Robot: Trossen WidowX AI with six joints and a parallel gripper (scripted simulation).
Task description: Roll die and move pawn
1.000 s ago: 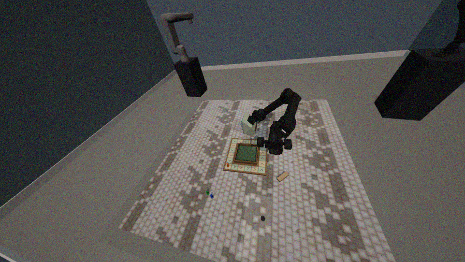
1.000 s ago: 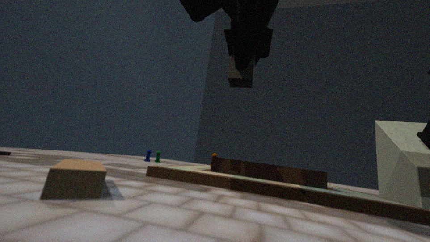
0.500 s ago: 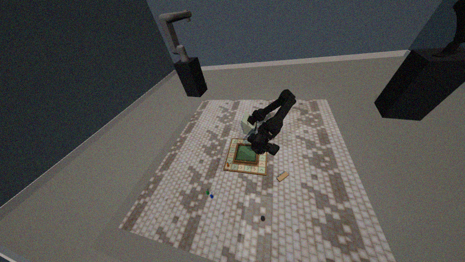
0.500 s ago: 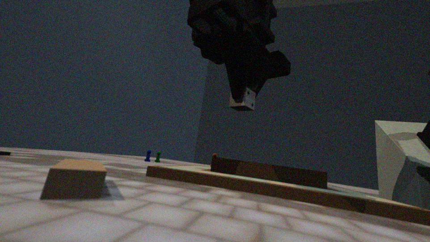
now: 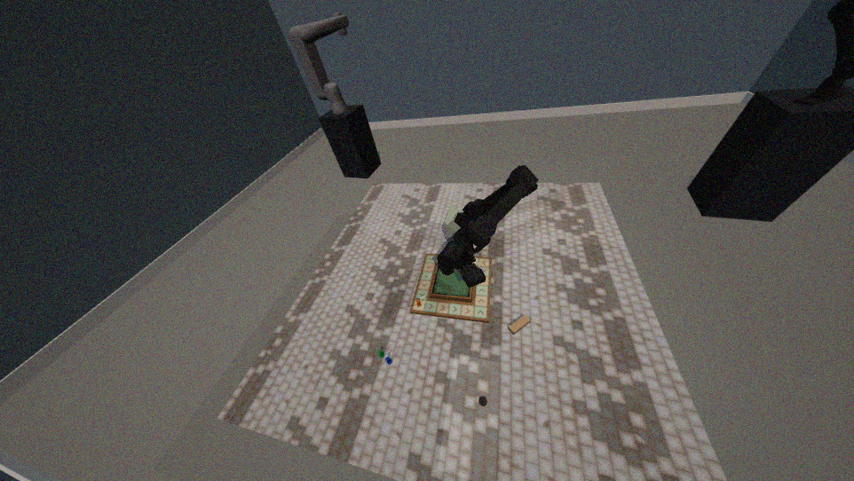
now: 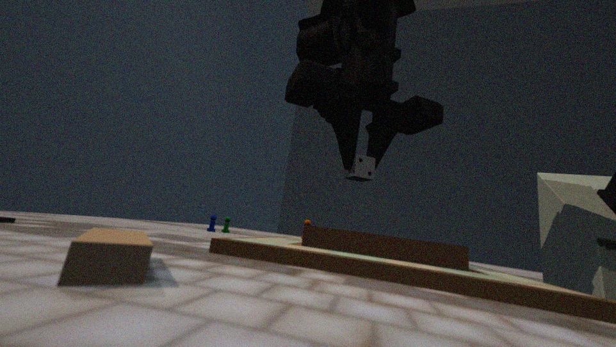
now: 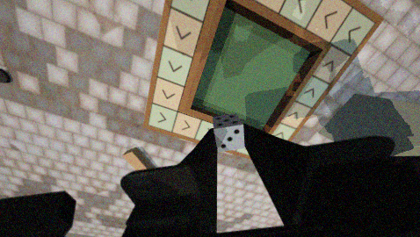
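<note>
The orange pawn lies 150 mm to the right of my gripper tip, 110 mm ahead of it and 70 mm below it. Also, from my gripper tip: small wooden block: 200 mm to the left, 90 mm below, 80 mm ahead; then white die: right at my gripper tip; then green dice tray: 100 mm below, 60 mm to the right, 20 mm behind.
</note>
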